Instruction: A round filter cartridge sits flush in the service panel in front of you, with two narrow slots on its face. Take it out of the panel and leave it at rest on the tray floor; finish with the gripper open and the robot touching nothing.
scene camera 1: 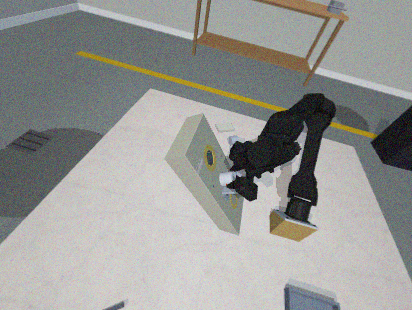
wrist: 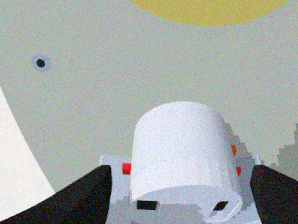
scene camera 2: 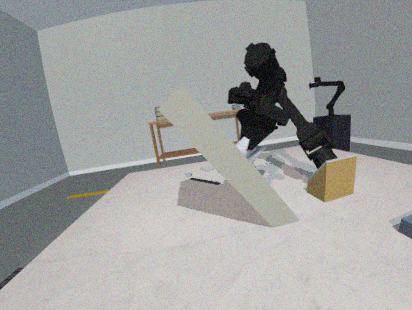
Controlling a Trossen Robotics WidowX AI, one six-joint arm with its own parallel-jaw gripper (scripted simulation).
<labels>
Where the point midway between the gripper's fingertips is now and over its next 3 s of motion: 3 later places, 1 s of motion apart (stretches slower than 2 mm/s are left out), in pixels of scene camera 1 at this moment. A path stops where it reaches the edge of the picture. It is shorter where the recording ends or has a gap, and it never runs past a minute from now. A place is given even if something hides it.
My gripper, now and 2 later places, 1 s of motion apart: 228,178; 244,163; 253,213
</labels>
